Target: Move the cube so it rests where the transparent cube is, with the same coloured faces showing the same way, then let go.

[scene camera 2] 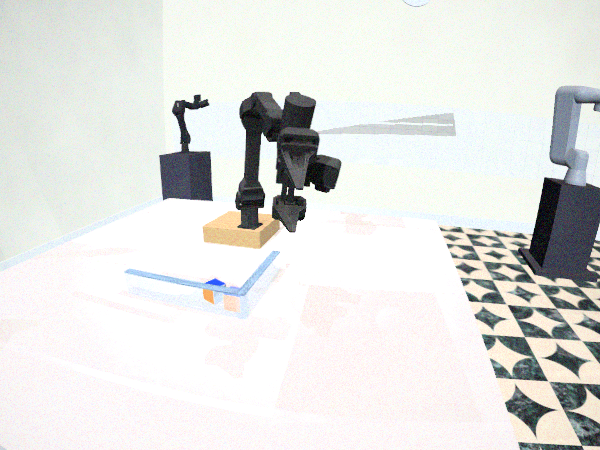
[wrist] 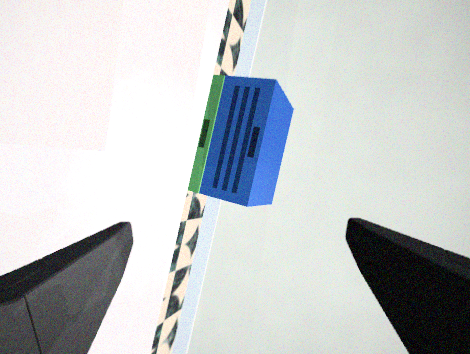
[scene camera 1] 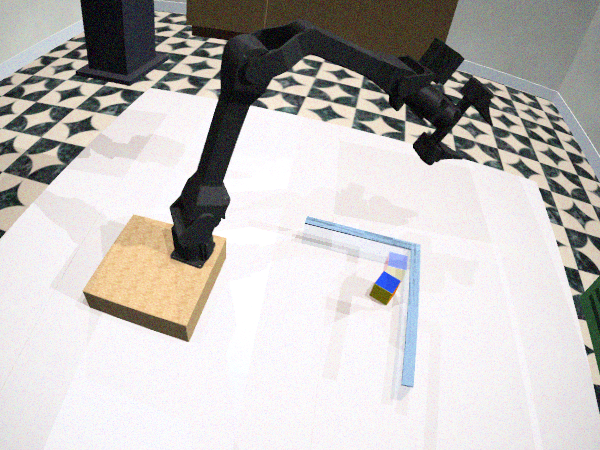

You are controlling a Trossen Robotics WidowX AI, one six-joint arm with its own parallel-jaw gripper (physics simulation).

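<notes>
The solid cube sits on the table with blue on top; yellow and orange sides show. The transparent cube stands close beside it, in the corner of the low clear walls with blue top rails. Its top is pale blue, with pale yellow and pale orange sides. The solid cube is turned a little relative to it. My gripper is open and empty, high above the table and well away from both cubes. Neither cube shows in the wrist view.
The arm stands on a wooden block. A blue and green box-shaped unit stands beyond the table edge in the wrist view. Dark pedestals stand off the table. The angled walls border the cubes on two sides.
</notes>
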